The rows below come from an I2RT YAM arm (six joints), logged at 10 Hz.
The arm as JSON. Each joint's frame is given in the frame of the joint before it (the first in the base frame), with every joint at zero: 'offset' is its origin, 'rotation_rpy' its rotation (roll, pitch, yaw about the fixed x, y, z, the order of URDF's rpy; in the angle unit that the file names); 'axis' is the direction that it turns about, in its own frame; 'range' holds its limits. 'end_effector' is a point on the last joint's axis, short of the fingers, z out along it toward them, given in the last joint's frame.
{
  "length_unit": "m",
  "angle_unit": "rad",
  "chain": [
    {
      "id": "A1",
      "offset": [
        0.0,
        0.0,
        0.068
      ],
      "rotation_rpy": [
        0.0,
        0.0,
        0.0
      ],
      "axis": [
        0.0,
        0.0,
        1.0
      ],
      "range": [
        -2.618,
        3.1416
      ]
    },
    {
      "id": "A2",
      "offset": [
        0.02,
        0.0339,
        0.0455
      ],
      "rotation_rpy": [
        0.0,
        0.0,
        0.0
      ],
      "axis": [
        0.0,
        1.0,
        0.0
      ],
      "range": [
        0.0,
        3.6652
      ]
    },
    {
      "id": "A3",
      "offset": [
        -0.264,
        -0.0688,
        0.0
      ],
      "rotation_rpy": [
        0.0,
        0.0,
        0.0
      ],
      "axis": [
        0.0,
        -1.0,
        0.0
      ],
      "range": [
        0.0,
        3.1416
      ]
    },
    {
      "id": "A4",
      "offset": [
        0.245,
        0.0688,
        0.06
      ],
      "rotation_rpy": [
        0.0,
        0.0,
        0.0
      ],
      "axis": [
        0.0,
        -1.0,
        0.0
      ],
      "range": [
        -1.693,
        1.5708
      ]
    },
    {
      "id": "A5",
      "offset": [
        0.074,
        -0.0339,
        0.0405
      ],
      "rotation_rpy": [
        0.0,
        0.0,
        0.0
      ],
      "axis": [
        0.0,
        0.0,
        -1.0
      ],
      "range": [
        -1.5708,
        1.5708
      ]
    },
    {
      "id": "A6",
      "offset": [
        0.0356,
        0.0,
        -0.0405
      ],
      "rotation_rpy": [
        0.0,
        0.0,
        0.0
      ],
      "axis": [
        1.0,
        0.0,
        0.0
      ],
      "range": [
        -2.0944,
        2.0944
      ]
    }
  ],
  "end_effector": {
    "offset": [
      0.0,
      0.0,
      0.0
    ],
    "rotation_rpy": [
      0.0,
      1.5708,
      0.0
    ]
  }
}
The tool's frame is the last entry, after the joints.
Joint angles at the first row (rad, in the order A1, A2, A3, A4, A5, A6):
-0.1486, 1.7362, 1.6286, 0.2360, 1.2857, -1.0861
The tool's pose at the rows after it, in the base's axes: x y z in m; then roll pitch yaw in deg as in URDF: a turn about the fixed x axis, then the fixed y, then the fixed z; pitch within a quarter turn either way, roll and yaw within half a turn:
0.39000 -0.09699 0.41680 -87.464 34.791 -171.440
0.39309 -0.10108 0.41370 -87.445 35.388 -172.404
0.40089 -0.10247 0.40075 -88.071 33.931 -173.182
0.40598 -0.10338 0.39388 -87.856 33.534 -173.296
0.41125 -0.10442 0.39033 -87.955 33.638 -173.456
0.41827 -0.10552 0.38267 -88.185 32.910 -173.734
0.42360 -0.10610 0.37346 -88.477 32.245 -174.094
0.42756 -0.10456 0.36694 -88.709 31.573 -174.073
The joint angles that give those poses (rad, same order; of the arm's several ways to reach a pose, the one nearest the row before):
-0.1586, 1.7498, 1.6395, 0.2399, 1.2858, -1.0875
-0.1672, 1.7653, 1.6444, 0.2545, 1.2945, -1.0813
-0.1672, 1.7923, 1.6351, 0.2625, 1.3020, -1.0799
-0.1672, 1.8115, 1.6272, 0.3035, 1.3054, -1.1003
-0.1676, 1.8322, 1.6408, 0.3056, 1.3072, -1.0938
-0.1673, 1.8594, 1.6490, 0.3137, 1.3100, -1.0960
-0.1665, 1.8802, 1.6445, 0.3245, 1.3145, -1.0938
-0.1615, 1.8942, 1.6413, 0.3294, 1.3170, -1.0937

